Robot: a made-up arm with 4 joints.
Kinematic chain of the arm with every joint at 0, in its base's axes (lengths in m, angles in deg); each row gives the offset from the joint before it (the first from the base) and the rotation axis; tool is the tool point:
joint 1: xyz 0 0 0.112 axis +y
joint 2: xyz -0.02 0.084 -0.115 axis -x
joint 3: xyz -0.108 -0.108 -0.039 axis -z
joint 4: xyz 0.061 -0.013 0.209 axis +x
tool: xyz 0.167 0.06 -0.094
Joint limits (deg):
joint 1: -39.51..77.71
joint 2: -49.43..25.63
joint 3: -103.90..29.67
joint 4: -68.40..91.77
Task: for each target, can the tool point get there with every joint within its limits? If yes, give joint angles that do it. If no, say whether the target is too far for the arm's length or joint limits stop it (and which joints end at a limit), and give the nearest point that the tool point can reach.
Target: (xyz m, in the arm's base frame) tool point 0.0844 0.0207 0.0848
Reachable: yes | joints 36.69 -31.37 -8.10 50.02
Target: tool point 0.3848 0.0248 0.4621
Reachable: no: joint limits stop it (at a limit: joint 1, joint 4) | nearest point 0.0971 0.0568 0.3479 | short by 0.311 m
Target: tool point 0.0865 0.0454 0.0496
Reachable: yes | joints 4.27 -13.15 -34.38 -54.35
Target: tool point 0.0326 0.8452 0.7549
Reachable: no: too far | nearest point -0.0023 0.2698 0.3771 | short by 0.689 m
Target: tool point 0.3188 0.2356 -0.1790
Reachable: no: joint limits stop it (at a limit: joint 1, joint 2, joint 4) | nearest point 0.1435 0.1261 0.0312 | short by 0.295 m
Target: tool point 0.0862 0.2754 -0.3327
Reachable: no: joint limits stop it (at a limit: joint 1, joint 2, joint 3) | nearest point -0.0602 0.2141 -0.0835 | short by 0.295 m
